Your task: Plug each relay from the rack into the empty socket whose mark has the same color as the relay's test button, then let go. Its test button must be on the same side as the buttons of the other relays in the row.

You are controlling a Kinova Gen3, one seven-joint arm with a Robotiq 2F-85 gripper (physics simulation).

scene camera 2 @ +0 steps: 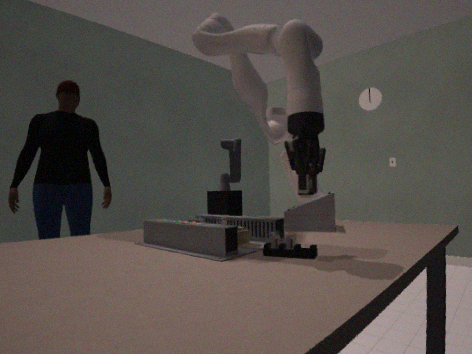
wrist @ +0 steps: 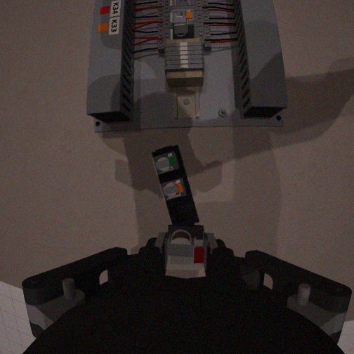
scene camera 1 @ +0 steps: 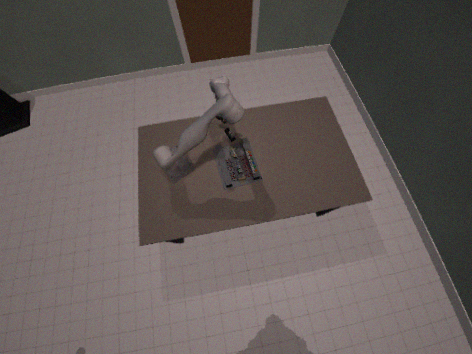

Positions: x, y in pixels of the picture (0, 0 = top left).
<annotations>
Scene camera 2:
gripper: 308, 193
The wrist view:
gripper: 185, 244
black rack: 182, 211
</annotations>
